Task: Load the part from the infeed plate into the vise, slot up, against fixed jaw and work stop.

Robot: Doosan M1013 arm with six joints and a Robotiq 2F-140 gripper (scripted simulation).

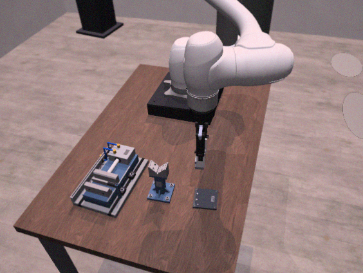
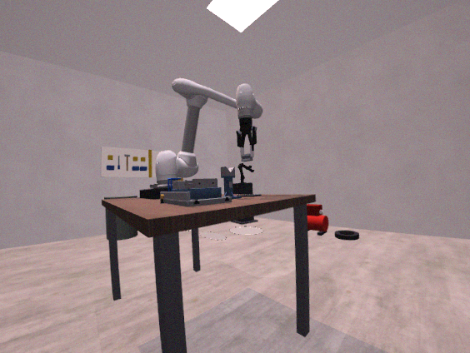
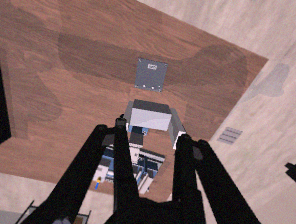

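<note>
Now: the part 1 cm to the right of my hand and 3 cm below it. The rest, counted from my hand: air cylinder: 2 cm behind, 37 cm to the right, 18 cm below; work stop: 14 cm ahead, 30 cm to the right, 16 cm below; moving jaw: 11 cm ahead, 35 cm to the right, 18 cm below.
</note>
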